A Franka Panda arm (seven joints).
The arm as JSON. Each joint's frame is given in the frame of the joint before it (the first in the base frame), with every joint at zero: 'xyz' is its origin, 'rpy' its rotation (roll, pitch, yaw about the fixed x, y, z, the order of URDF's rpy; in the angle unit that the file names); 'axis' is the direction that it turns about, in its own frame. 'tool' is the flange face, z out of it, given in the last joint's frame.
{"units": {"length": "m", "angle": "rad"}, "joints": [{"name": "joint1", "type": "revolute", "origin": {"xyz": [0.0, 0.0, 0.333], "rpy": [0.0, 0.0, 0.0]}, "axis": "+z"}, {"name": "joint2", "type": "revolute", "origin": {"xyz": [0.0, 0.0, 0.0], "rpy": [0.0, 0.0, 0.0]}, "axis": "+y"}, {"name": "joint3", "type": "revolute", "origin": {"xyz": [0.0, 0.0, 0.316], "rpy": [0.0, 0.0, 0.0]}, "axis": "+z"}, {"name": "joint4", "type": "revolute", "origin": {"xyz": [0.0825, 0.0, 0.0], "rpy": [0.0, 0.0, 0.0]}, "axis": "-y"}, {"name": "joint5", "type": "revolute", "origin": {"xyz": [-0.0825, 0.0, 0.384], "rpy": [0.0, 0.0, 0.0]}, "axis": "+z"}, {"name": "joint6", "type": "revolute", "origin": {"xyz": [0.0, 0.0, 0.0], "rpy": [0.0, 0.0, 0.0]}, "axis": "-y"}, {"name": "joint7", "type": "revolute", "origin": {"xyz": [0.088, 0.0, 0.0], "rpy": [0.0, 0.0, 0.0]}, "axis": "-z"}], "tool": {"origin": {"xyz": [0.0, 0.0, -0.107], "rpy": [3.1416, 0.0, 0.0]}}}
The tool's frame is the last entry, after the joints.
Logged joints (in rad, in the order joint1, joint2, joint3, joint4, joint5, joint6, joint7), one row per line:
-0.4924, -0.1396, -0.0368, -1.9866, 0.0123, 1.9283, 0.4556
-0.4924, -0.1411, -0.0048, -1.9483, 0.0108, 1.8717, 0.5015
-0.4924, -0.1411, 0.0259, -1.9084, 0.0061, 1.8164, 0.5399
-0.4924, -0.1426, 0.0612, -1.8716, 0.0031, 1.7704, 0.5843
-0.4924, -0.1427, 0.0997, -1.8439, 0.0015, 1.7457, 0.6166
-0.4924, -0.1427, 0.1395, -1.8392, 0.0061, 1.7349, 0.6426
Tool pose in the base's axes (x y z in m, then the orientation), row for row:
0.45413, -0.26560, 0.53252, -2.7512, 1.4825, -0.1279
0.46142, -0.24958, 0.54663, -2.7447, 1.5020, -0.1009
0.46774, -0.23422, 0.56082, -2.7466, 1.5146, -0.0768
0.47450, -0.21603, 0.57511, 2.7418, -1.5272, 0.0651
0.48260, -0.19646, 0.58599, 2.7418, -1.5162, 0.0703
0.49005, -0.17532, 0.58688, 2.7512, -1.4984, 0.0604
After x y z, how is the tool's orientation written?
As a rotation vector, in radians.
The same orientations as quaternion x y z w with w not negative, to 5 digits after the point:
-0.87957, 0.47396, -0.04089, 0.00689
-0.87677, 0.47980, -0.03223, 0.00558
-0.87542, 0.48274, -0.02448, 0.00206
0.87343, -0.48651, 0.02074, 0.00124
0.87488, -0.48380, 0.02243, 0.00385
0.87803, -0.47820, 0.01928, 0.00412

